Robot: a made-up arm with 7 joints.
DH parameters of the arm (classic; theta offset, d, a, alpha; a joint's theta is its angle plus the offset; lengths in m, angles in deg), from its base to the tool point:
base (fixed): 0 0 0 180
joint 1: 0 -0.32 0 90
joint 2: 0 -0.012 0 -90
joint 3: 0 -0.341 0 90
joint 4: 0 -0.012 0 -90
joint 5: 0 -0.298 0 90
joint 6: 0 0 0 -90
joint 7: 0 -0.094 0 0
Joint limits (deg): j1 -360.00..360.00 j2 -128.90..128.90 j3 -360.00..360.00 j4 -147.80..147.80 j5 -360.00..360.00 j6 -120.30..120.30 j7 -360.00..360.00
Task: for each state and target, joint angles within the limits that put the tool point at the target. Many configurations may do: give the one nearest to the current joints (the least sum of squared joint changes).
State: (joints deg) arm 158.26 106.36 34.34 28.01 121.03 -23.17 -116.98
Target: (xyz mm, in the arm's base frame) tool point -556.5 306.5 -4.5
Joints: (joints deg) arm 197.54 106.76 43.05 24.57 121.55 -13.86 -116.98
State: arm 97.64 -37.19 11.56 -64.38 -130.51 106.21 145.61
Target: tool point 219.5 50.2 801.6
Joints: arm 116.99 3.10 32.64 -51.23 -122.95 105.96 145.61
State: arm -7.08 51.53 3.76 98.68 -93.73 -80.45 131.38
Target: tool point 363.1 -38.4 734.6
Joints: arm -12.85 7.35 0.31 69.97 -85.00 -81.58 131.38
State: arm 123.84 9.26 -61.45 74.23 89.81 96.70 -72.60
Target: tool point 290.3 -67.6 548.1
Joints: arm 90.37 -0.53 -96.68 107.58 77.69 80.57 -72.60
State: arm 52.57 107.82 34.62 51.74 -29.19 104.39 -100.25
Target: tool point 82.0 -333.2 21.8
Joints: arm 50.31 100.24 35.66 70.17 -26.68 111.72 -100.25
